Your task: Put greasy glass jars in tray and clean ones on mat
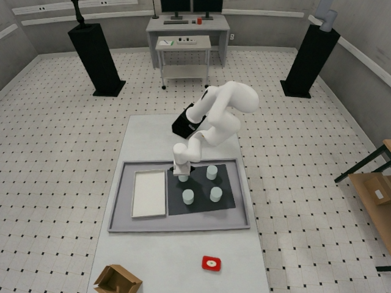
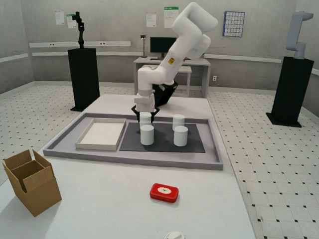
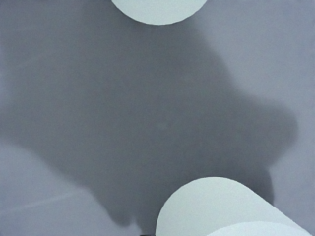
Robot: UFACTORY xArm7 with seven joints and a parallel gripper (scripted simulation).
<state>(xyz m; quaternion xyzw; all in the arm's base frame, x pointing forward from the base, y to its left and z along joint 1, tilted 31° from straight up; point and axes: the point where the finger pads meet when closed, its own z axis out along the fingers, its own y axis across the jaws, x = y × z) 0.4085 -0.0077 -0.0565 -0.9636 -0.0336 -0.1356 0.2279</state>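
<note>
My hand is 130 mm short of the white tray, 200 mm to the left of it and 50 mm above it. Also, from my hand: cardboard box: 620 mm ahead, 220 mm to the right, 10 mm above; red tin: 500 mm ahead, 210 mm to the left, 40 mm below; dark drying mat: 60 mm ahead, 110 mm to the left, 60 mm below.
</note>
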